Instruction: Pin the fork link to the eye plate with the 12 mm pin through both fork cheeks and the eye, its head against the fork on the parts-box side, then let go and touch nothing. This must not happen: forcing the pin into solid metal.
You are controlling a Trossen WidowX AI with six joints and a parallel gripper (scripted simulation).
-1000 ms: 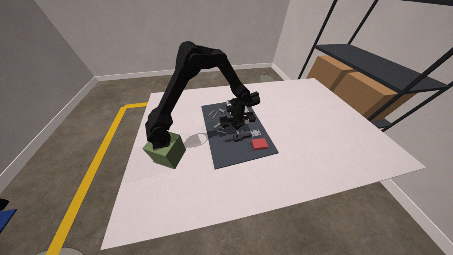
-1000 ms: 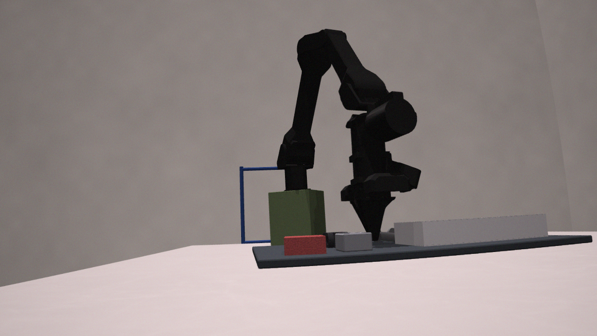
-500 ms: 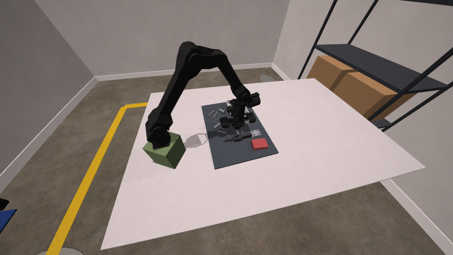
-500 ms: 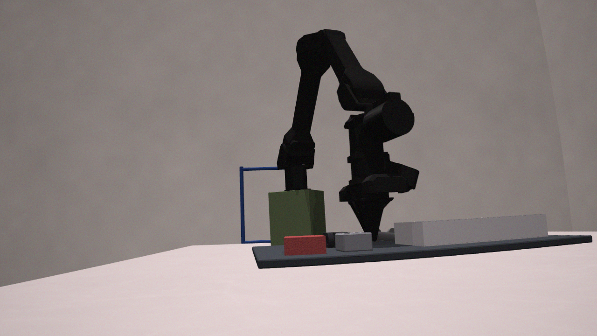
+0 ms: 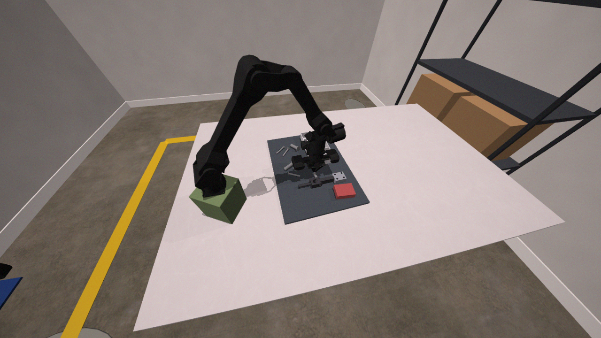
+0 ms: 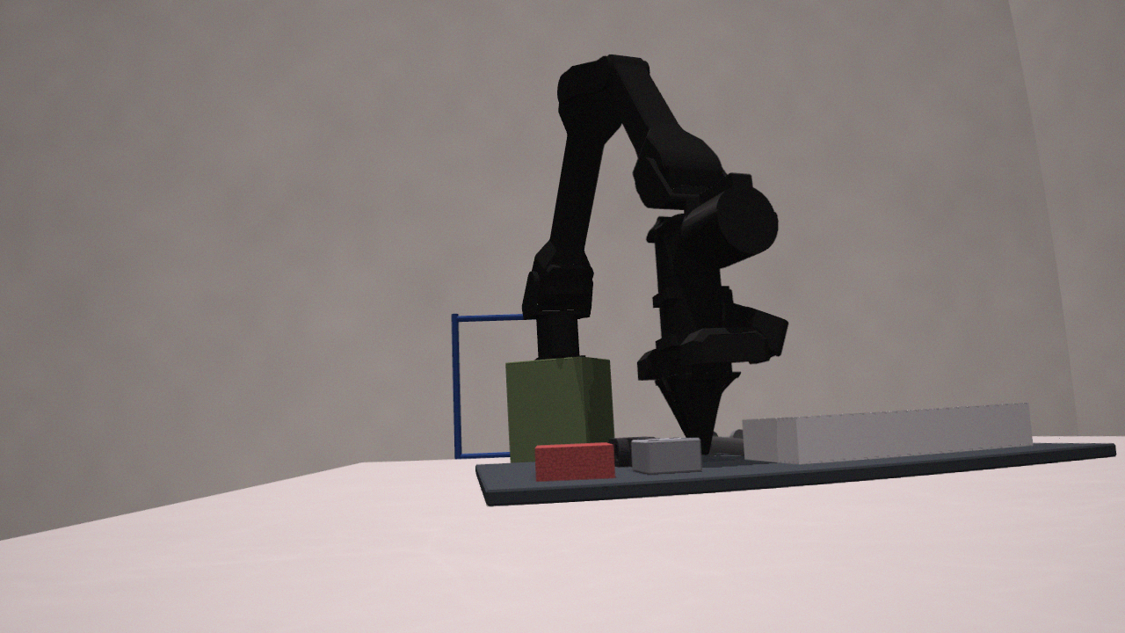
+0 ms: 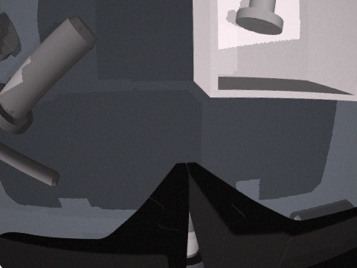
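My hand is 1 cm short of the eye plate, 6 cm to the left of it and 3 cm above it. Also, from my hand: grey mount: 9 cm ahead, 6 cm to the right, 2 cm below; dark mat: 4 cm to the left, 5 cm below; fork link: 2 cm behind, 6 cm to the right, 3 cm below.
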